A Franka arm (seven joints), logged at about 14 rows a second.
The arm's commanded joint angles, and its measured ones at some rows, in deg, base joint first. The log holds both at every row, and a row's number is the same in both.
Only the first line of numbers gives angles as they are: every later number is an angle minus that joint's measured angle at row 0.
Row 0, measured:
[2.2 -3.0 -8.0 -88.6 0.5 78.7 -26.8]
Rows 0 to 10, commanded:
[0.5 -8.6 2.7 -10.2 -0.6 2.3 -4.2]
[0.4 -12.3 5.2 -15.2 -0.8 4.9 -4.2]
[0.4 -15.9 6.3 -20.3 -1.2 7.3 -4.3]
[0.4 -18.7 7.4 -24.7 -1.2 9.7 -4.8]
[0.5 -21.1 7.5 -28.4 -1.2 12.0 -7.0]
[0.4 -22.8 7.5 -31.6 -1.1 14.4 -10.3]
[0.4 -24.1 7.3 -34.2 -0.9 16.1 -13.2]
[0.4 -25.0 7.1 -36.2 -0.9 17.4 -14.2]
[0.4 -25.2 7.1 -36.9 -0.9 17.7 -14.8]
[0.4 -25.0 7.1 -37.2 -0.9 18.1 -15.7]
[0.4 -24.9 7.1 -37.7 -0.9 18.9 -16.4]
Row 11, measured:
[0.3 -23.3 7.4 -35.5 -0.6 16.9 -14.0]
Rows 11 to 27, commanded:
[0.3 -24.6 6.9 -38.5 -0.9 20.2 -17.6]
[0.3 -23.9 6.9 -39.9 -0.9 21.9 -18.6]
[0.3 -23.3 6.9 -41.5 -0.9 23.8 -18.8]
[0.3 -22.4 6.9 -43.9 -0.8 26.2 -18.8]
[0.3 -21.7 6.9 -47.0 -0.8 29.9 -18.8]
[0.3 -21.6 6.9 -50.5 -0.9 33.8 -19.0]
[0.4 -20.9 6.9 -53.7 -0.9 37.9 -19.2]
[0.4 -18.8 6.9 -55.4 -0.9 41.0 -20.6]
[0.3 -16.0 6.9 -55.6 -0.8 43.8 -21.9]
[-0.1 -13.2 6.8 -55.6 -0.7 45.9 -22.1]
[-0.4 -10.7 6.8 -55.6 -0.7 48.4 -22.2]
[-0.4 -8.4 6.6 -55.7 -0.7 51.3 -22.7]
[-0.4 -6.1 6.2 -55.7 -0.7 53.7 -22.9]
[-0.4 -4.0 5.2 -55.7 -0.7 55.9 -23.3]
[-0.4 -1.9 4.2 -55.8 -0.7 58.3 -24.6]
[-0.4 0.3 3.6 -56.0 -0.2 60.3 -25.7]
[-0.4 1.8 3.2 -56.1 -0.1 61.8 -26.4]
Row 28, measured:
[-0.1 -1.7 4.2 -56.5 -0.6 58.7 -23.7]
